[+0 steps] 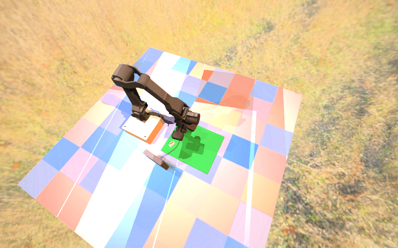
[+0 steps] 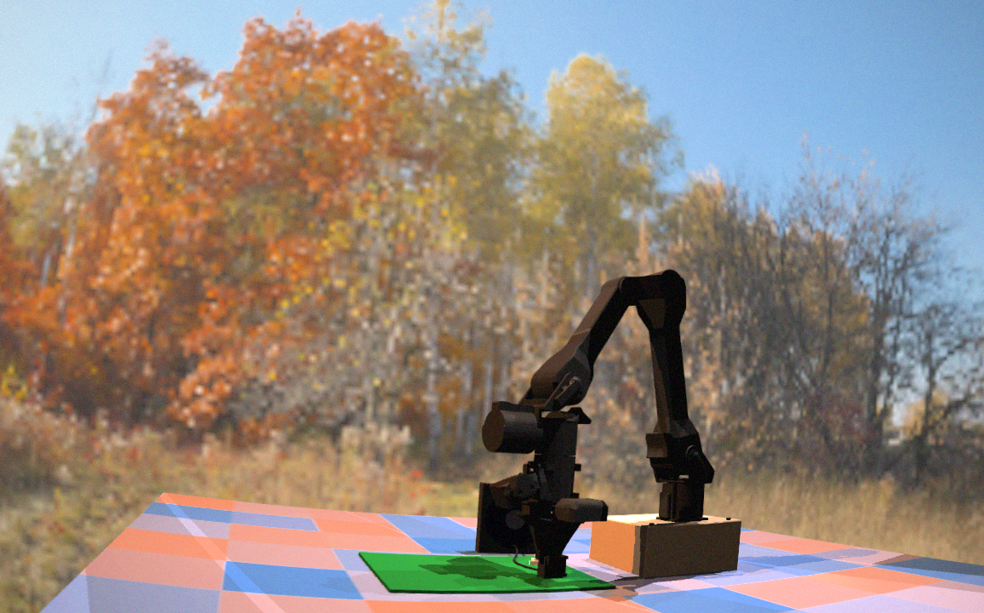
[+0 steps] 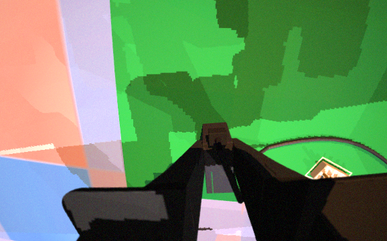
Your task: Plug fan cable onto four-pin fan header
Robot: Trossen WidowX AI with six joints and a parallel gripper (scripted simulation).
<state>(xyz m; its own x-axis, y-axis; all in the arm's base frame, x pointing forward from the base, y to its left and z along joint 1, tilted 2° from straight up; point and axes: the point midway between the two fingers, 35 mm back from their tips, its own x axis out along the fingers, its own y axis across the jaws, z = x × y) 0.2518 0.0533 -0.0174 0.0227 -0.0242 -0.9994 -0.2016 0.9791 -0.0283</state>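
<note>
The green board lies 8 cm ahead of my gripper tip, 4 cm to the right of it and 4 cm below it. From my gripper tip the other things lie so: dark plug (1 cm behind); four-pin header (3 cm behind, 11 cm to the right, 2 cm below); black fan (3 cm behind, 22 cm to the right, 4 cm above).
</note>
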